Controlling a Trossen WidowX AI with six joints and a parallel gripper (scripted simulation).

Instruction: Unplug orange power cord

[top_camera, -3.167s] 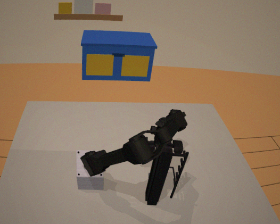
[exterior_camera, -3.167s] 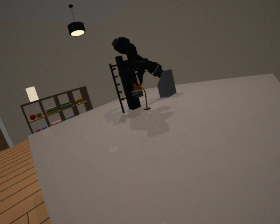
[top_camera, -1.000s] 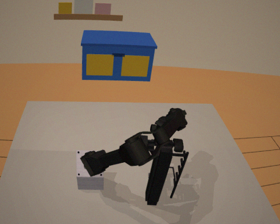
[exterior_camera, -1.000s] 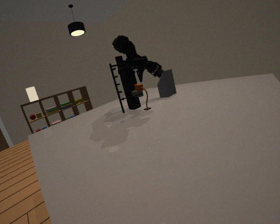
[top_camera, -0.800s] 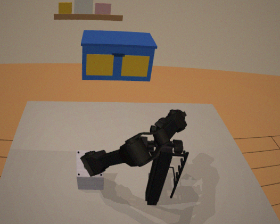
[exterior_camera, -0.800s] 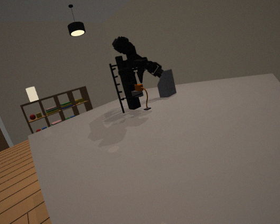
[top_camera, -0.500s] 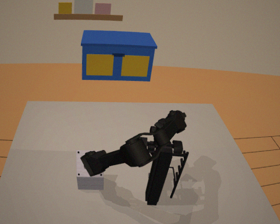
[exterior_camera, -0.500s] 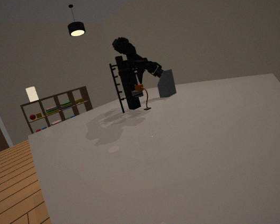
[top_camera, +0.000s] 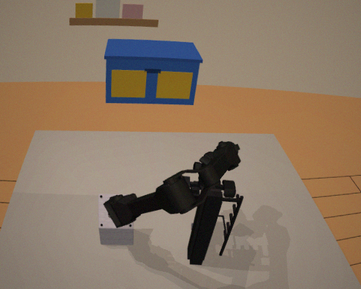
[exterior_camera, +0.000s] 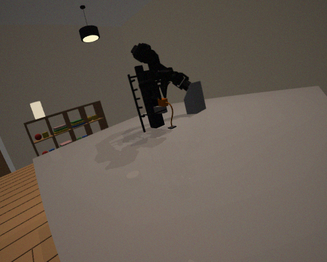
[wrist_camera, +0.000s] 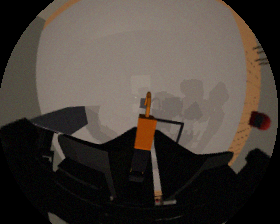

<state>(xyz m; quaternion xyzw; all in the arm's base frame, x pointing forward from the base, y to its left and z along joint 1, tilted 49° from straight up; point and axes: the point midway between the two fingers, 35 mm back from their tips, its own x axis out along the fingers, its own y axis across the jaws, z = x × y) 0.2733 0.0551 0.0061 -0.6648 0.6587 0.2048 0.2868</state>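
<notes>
My gripper tip is now 3 cm to the left of the orange plug. Also, from my gripper tip: dark foot (1 cm to the left, 14 cm below).
</notes>
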